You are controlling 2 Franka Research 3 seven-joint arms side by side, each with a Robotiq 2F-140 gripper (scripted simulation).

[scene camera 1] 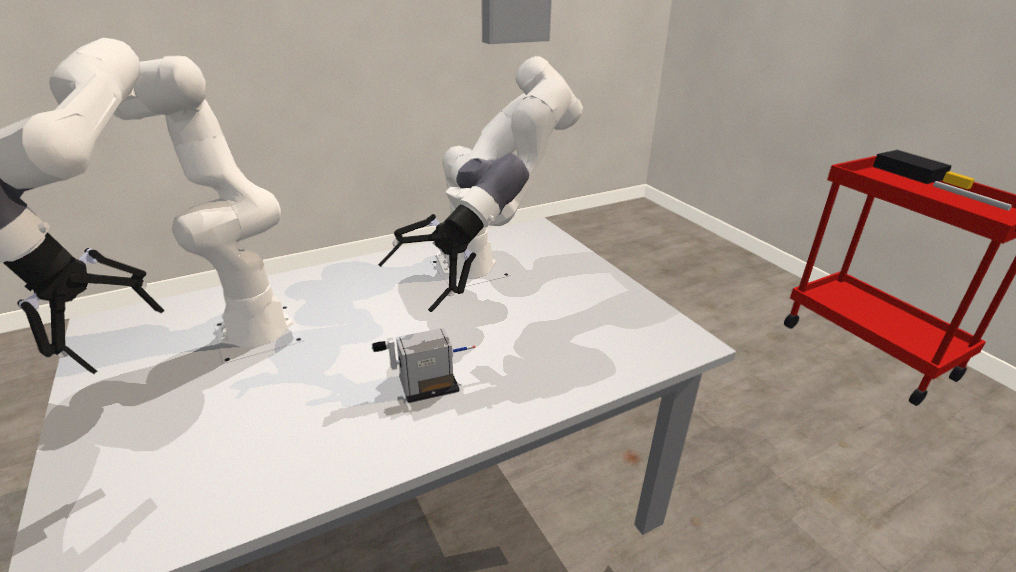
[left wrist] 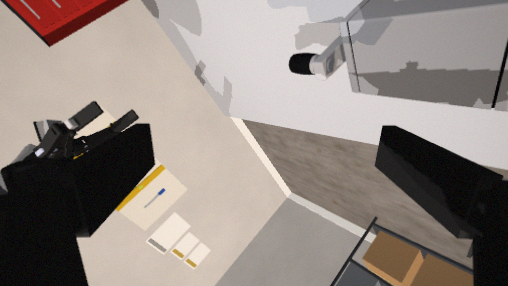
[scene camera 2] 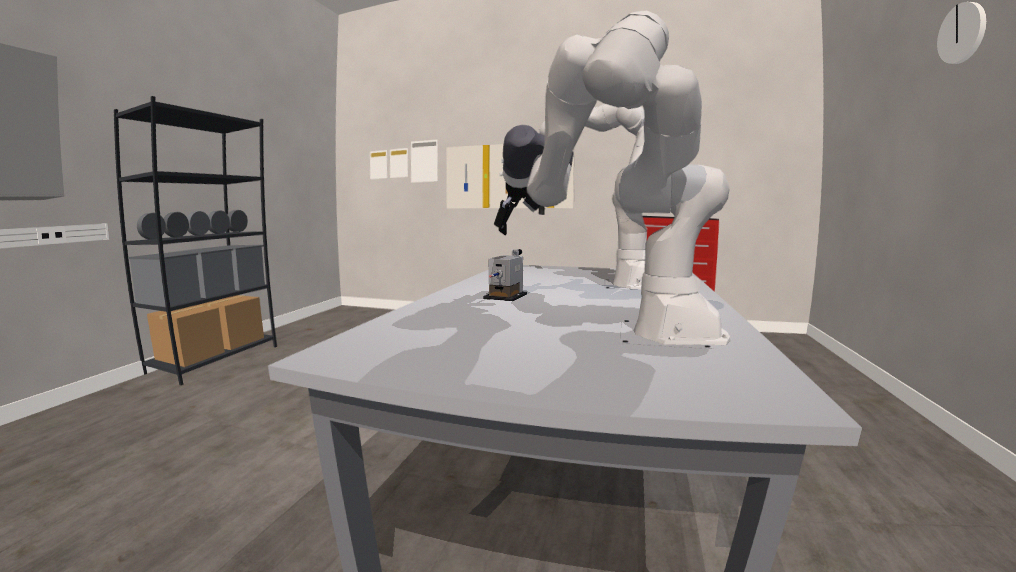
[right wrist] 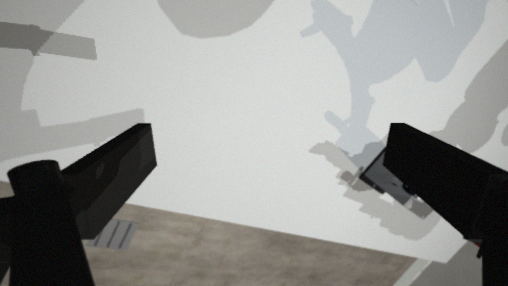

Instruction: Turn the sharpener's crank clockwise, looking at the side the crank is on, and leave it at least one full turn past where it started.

Path:
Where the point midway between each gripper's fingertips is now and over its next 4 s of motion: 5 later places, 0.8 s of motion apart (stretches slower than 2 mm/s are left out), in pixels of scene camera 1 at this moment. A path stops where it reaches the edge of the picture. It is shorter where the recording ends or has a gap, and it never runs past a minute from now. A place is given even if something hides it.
My left gripper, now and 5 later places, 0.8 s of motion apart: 405, 288; 413, 294; 417, 299; 418, 300; 415, 301; 412, 302
My right gripper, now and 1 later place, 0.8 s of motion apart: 127, 339; 53, 330

